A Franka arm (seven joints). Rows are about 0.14 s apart.
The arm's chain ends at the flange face. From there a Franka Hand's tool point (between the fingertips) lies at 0.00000 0.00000 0.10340 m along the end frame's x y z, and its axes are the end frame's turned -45 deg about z.
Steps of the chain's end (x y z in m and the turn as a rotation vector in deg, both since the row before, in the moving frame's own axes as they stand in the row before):
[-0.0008 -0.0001 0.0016 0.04 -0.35 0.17]
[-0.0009 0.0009 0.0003 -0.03 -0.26 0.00]
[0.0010 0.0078 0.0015 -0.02 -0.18 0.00]
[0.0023 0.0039 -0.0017 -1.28 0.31 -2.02]
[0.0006 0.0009 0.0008 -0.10 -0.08 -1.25]
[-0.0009 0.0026 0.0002 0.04 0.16 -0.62]
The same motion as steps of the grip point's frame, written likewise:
[-0.0009 -0.0011 0.0016 0.28 -0.22 0.17]
[-0.0016 -0.0003 0.0003 0.16 -0.21 0.00]
[-0.0051 0.0060 0.0015 0.11 -0.14 0.00]
[-0.0023 0.0064 -0.0017 -1.12 -0.69 -2.02]
[-0.0004 0.0011 0.0008 -0.01 -0.13 -1.25]
[-0.0022 0.0014 0.0002 -0.08 0.14 -0.62]

